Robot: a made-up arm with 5 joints.
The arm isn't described. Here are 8 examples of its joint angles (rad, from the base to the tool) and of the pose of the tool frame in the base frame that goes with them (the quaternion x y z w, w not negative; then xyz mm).
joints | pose
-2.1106 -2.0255 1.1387 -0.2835 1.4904 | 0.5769 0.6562 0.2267 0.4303 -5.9 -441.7 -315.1
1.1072 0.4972 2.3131 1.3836 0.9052 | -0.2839 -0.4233 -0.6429 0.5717 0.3 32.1 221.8
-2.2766 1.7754 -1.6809 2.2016 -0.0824 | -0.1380 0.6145 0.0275 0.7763 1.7 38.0 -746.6
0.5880 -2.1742 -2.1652 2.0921 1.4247 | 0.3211 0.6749 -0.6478 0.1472 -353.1 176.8 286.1
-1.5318 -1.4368 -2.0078 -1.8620 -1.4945 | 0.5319 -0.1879 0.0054 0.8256 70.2 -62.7 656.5
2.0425 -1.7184 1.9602 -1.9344 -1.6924 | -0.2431 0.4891 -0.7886 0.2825 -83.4 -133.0 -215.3
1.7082 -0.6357 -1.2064 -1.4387 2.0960 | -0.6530 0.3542 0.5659 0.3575 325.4 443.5 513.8
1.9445 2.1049 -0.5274 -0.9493 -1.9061 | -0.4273 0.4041 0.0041 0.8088 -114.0 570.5 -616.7
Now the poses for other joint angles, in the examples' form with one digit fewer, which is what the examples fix.
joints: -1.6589 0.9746 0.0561 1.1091 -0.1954
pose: 0.643 -0.575 -0.387 0.325 -546 -579 -262
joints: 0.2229 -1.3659 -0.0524 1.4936 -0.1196
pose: 0.067 -0.015 0.048 0.996 575 190 439
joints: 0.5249 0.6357 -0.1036 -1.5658 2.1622
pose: -0.272 0.359 0.864 0.224 697 -18 11
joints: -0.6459 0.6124 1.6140 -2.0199 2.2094
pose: -0.756 0.343 0.501 0.246 39 -61 178
